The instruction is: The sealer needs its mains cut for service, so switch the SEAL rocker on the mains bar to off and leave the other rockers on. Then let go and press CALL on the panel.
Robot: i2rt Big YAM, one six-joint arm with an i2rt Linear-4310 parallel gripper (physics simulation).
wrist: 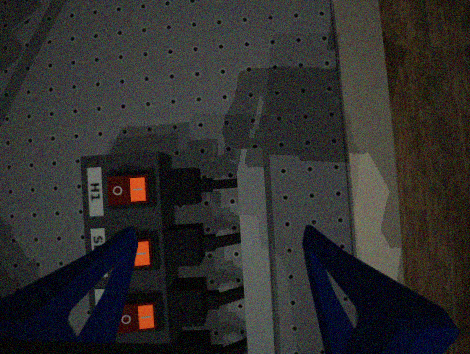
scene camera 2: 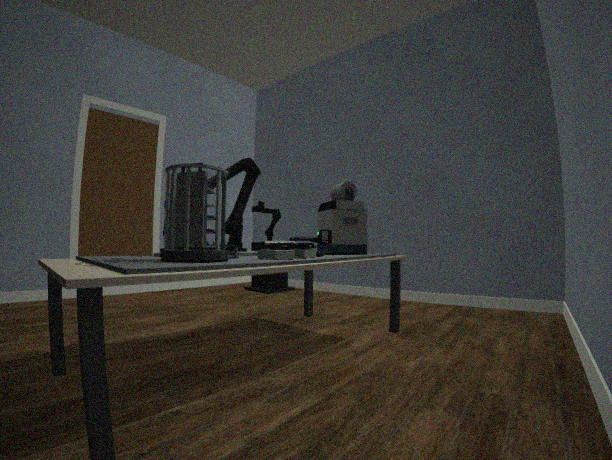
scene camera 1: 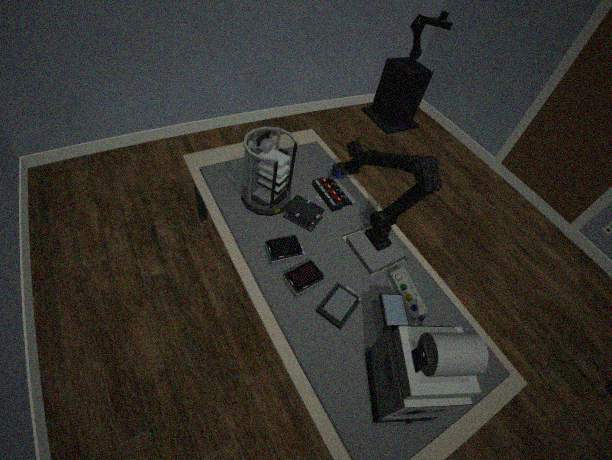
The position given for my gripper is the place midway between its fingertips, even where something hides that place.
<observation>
My gripper (wrist: 220, 234) is open and holds nothing. Further things: a wire cage rack (scene camera 1: 258, 194).
</observation>
